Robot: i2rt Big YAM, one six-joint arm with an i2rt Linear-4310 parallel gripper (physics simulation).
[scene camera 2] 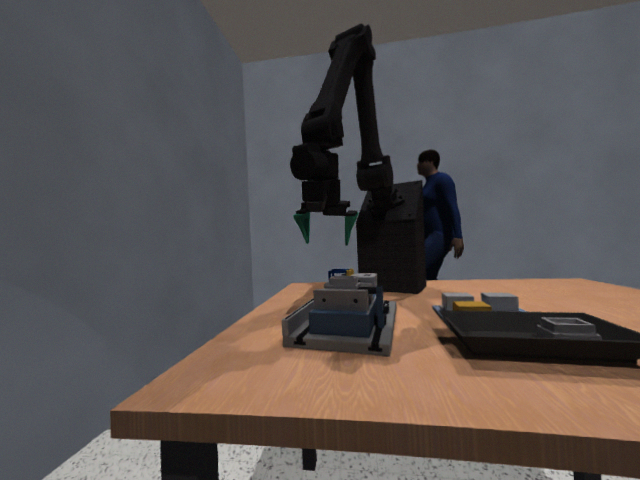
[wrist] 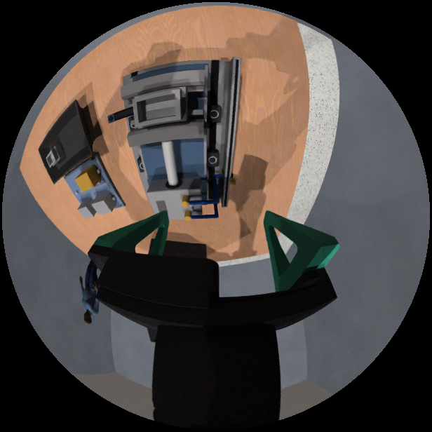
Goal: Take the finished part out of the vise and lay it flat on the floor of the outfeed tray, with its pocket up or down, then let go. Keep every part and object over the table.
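Frame: origin at the arm's base, x ahead, y left, z up, level; metres.
Where they show: gripper, fingertip midpoint: [scene camera 2: 326, 243]; arm's base, link origin: [scene camera 2: 385, 202].
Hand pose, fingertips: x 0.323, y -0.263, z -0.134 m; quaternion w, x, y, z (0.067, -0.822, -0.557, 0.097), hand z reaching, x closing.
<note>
Each offset is from my fingertips to the top centre of the thing.
The finished part [wrist: 159, 108], a grey block with its rectangular pocket facing up, sits between the jaws of the vise @(dx +0.048, dy +0.039, dz -0.081 m) [scene camera 2: 341, 321] [wrist: 172, 132]. In the scene view the part's top shows a little above and behind the vise's front jaw, hard to tell from other grey pieces there. My gripper [scene camera 2: 327, 243] [wrist: 216, 215] is open and empty, with green fingers. It hangs well above the vise, apart from the part. The outfeed tray [scene camera 2: 537, 347] [wrist: 75, 129] is black with sloping walls and stands beside the vise. One grey pocketed part @(dx +0.248, dy +0.346, dz -0.133 m) [scene camera 2: 567, 326] [wrist: 53, 156] lies in it.
A blue plate [wrist: 118, 196] with a yellow block @(dx +0.105, dy +0.287, dz -0.136 m) [scene camera 2: 471, 306] [wrist: 88, 178] and two grey blocks @(dx +0.042, dy +0.398, dz -0.136 m) [scene camera 2: 499, 302] [wrist: 102, 203] stands next to the tray. Blue pipes [wrist: 216, 202] with yellow ends rise at the vise's cylinder end. A dark box [scene camera 2: 391, 253] stands behind. A person [scene camera 2: 440, 211] stands beyond the table.
</note>
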